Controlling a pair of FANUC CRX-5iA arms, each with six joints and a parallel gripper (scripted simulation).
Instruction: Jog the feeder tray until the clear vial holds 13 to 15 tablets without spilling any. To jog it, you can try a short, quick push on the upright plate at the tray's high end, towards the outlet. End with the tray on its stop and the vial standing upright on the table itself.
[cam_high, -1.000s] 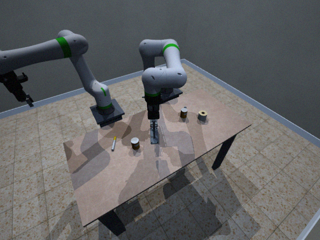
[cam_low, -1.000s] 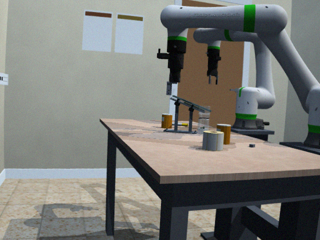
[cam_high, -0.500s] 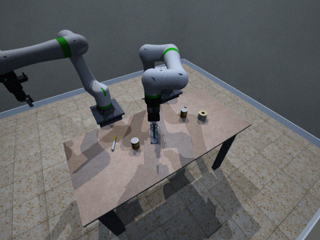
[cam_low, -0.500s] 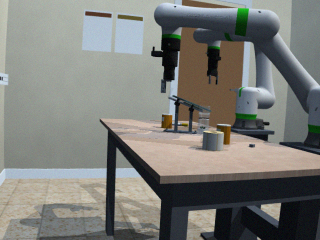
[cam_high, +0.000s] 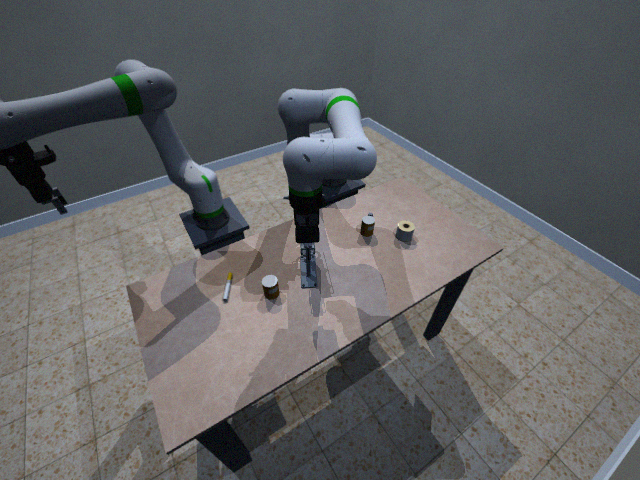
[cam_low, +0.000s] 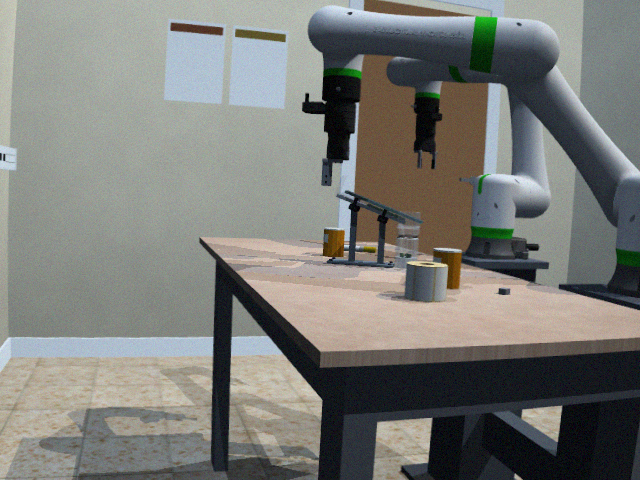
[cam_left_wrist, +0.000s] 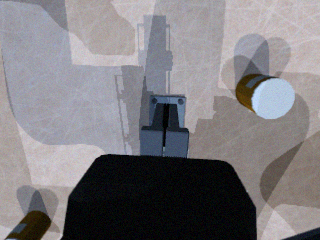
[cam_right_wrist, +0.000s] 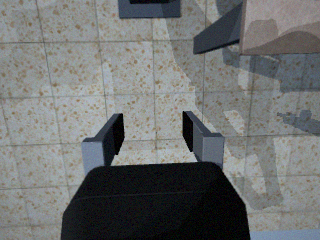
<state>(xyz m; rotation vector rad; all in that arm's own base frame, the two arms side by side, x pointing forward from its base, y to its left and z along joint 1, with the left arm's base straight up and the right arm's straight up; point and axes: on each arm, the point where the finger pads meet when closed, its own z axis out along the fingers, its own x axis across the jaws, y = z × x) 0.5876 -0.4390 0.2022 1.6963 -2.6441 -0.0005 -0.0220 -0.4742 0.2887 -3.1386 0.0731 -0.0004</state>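
Note:
Right now the feeder tray is 90 mm behind my left hand, 50 mm to the left of it and 50 mm below it. From my left hand the other things lie so: clear vial: 190 mm behind, 160 mm below, 90 mm to the left; marker: 250 mm to the right, 190 mm below, 180 mm behind; label roll: 500 mm to the left, 170 mm below, 50 mm behind.

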